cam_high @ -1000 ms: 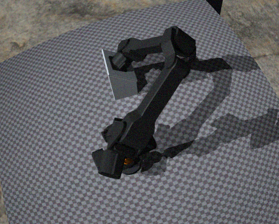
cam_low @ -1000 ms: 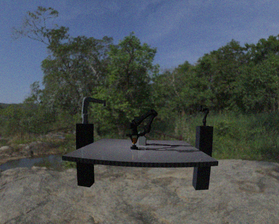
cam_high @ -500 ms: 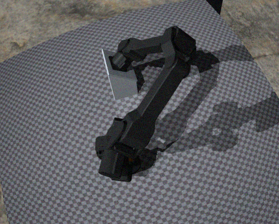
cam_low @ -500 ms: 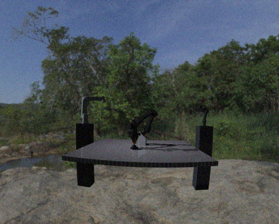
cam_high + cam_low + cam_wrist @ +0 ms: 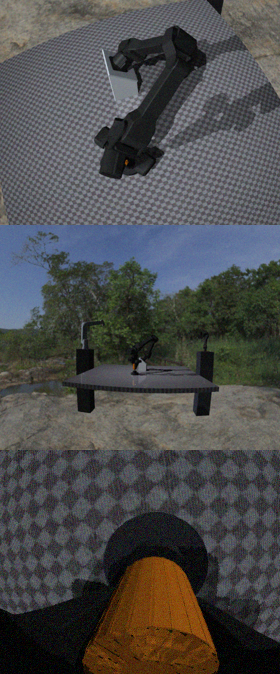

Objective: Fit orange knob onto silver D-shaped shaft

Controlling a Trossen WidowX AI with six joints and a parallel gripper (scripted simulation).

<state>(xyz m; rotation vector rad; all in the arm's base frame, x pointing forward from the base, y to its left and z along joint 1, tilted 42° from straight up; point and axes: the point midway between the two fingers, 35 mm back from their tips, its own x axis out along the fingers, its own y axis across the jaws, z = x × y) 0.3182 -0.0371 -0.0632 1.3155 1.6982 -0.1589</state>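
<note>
Right now my gripper tip is 4 cm above the round dark pedestal. Also, from my gripper tip: orange knob (4 cm above).
</note>
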